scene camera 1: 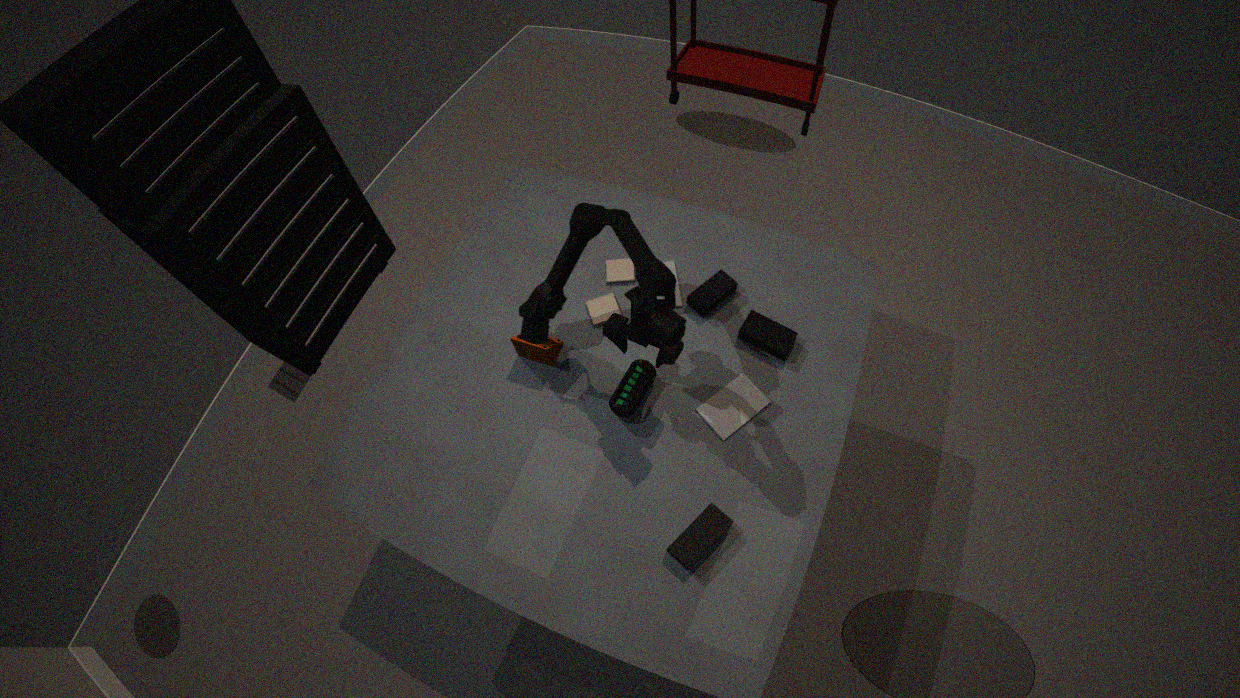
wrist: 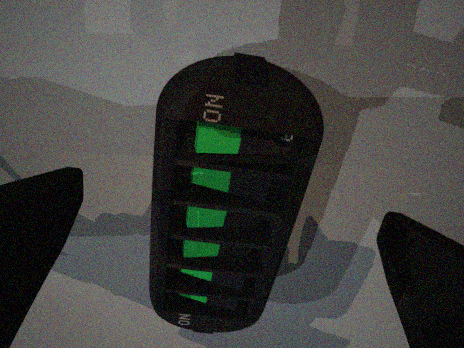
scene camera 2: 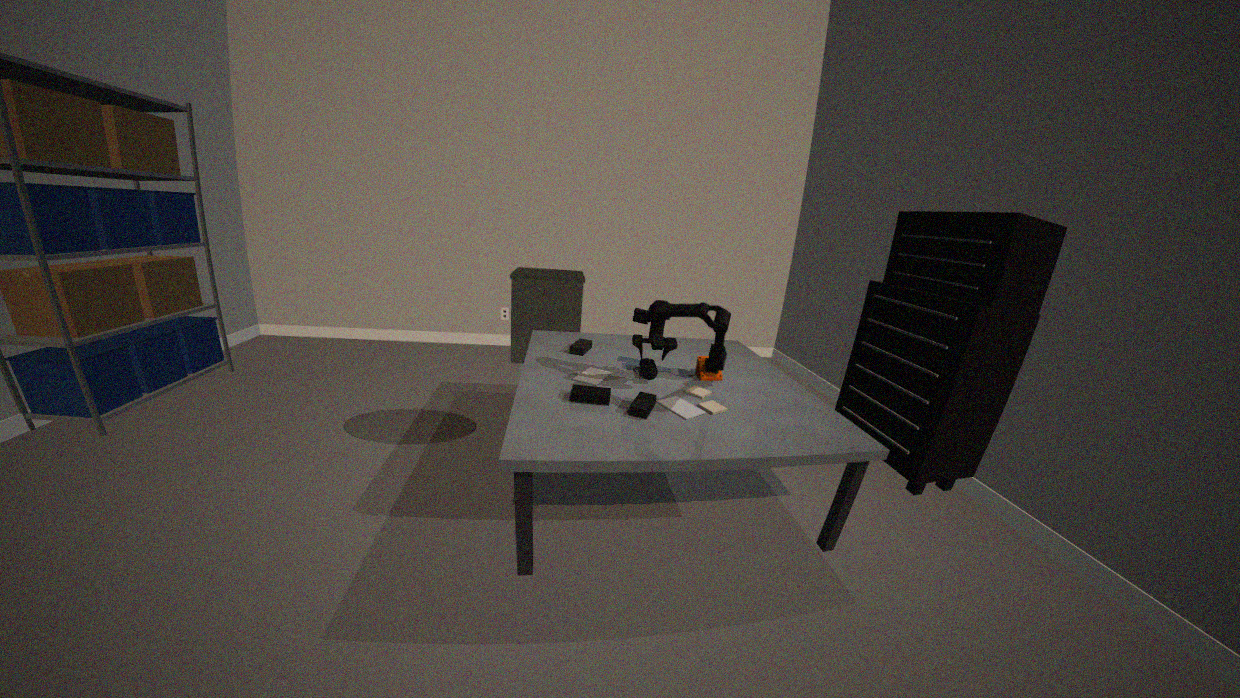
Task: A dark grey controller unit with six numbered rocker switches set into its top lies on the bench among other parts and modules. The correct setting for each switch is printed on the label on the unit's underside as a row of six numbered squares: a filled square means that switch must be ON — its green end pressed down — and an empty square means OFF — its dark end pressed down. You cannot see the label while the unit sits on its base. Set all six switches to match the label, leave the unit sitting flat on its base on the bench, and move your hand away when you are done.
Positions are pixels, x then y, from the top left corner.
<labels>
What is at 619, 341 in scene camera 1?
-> The gripper.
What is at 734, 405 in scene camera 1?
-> A white sheet.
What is the gripper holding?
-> Nothing.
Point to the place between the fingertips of the gripper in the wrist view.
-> At 237, 206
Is the gripper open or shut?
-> Open.
</labels>
